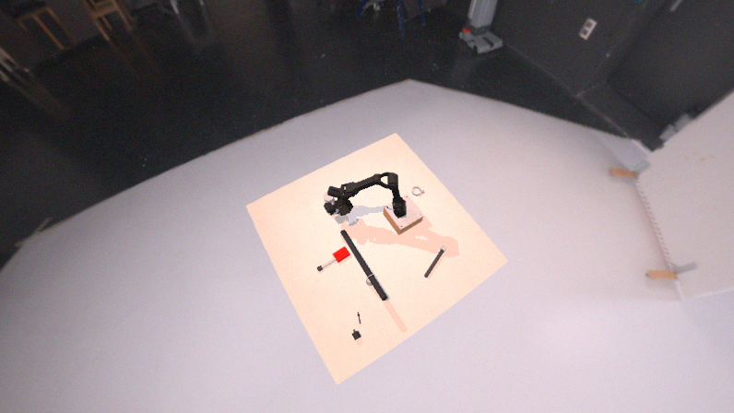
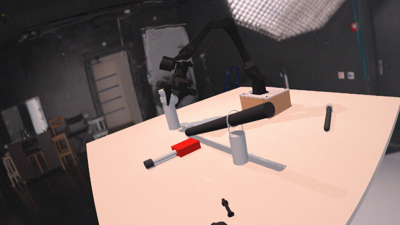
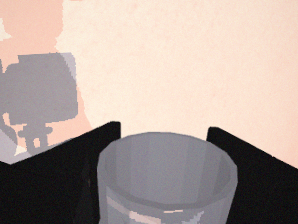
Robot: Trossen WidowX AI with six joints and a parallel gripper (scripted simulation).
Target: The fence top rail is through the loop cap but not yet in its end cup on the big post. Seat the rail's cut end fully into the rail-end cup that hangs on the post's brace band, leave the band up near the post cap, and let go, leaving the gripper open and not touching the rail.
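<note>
Now: gripper tip 3 cm to the left of the round rail-end cup, 3 cm below it and 2 cm past it. From my gripper tip the other things lie so: small bolt 62 cm to the left, 15 cm ahead, 12 cm below; short grey post 45 cm to the left, 2 cm below, 1 cm behind; red-handled tool 23 cm to the left, 14 cm ahead, 11 cm below.
</note>
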